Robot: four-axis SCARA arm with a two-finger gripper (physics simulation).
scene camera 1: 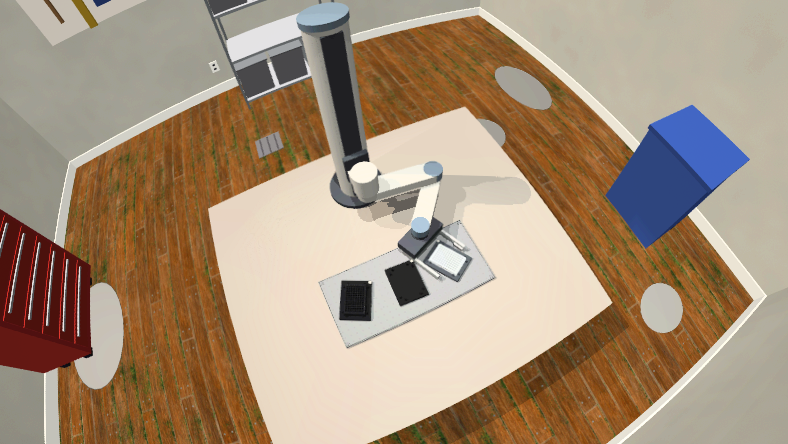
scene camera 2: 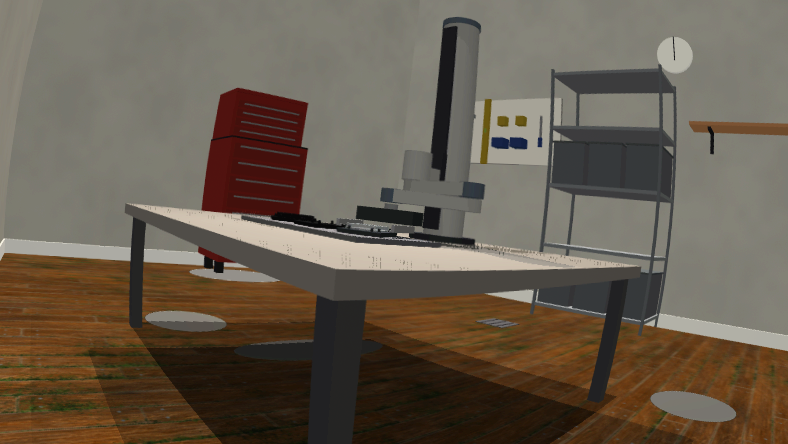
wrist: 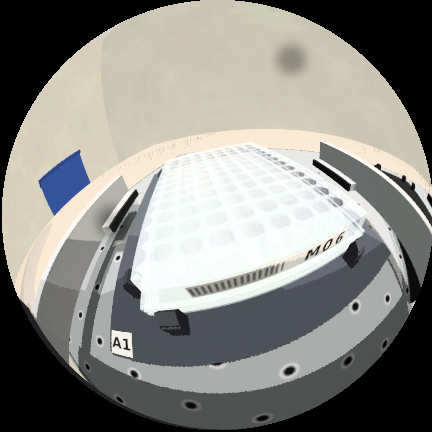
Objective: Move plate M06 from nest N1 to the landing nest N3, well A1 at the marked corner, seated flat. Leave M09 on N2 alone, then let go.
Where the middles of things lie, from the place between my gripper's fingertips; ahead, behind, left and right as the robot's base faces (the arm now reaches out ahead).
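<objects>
I find the white well plate M06 (wrist: 225, 224) 10 mm below my hand, 20 mm behind it and 10 mm to the right of it.
</objects>
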